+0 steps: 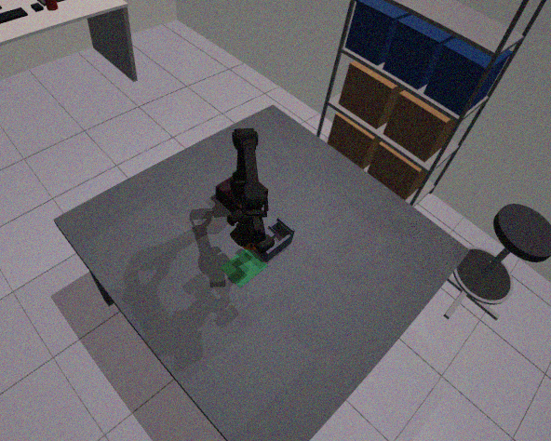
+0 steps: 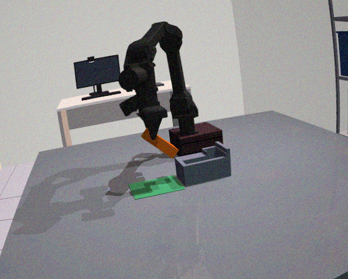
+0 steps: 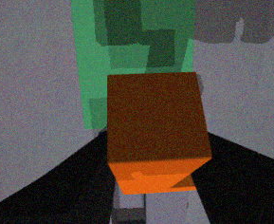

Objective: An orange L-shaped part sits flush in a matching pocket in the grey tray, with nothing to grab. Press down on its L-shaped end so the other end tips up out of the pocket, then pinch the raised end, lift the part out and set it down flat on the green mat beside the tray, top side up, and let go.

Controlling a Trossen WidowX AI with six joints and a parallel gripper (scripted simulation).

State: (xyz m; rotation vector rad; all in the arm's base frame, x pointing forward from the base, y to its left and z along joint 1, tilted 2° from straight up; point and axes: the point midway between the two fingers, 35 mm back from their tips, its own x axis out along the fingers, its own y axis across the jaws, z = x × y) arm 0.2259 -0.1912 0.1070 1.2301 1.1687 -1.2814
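Right now my gripper tip is 170 mm above the green mat and 10 mm to the left of it. From my gripper tip the other things lie so: orange L-shaped part 30 mm to the left, 30 mm below, 10 mm behind.
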